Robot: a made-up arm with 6 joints. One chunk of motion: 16 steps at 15 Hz.
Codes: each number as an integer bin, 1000 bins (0 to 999) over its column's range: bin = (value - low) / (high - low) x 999, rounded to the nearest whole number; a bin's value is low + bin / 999 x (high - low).
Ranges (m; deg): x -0.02..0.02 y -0.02..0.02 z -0.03..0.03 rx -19..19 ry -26..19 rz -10..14
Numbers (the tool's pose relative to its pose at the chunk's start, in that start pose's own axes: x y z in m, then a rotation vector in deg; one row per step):
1: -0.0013 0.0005 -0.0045 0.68 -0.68 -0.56
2: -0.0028 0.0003 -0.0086 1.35 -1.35 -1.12
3: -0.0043 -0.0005 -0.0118 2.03 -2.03 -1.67
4: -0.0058 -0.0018 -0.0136 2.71 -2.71 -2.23
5: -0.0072 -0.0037 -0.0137 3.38 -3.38 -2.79
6: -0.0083 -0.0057 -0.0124 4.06 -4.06 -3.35
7: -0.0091 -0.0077 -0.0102 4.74 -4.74 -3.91
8: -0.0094 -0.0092 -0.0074 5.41 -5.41 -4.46
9: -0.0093 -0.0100 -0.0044 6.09 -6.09 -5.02
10: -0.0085 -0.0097 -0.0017 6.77 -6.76 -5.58
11: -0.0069 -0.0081 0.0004 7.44 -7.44 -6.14
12: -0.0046 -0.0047 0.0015 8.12 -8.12 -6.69
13: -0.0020 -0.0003 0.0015 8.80 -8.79 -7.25
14: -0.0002 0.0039 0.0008 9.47 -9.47 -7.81
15: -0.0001 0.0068 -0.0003 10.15 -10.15 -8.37
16: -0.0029 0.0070 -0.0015 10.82 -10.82 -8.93
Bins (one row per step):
1: 467 512 425 517 562 393
2: 430 507 356 535 547 370
3: 392 487 303 553 532 347
4: 355 455 273 571 517 323
5: 320 407 271 588 502 300
6: 292 357 293 606 487 277
7: 272 307 330 624 472 253
8: 265 270 376 642 457 231
9: 267 250 426 660 442 207
10: 287 257 471 677 427 184
11: 327 297 506 695 412 161
12: 385 382 524 713 397 138
13: 450 492 524 731 382 114
14: 495 597 513 748 367 91
15: 497 669 495 766 352 68
16: 427 674 475 784 337 45

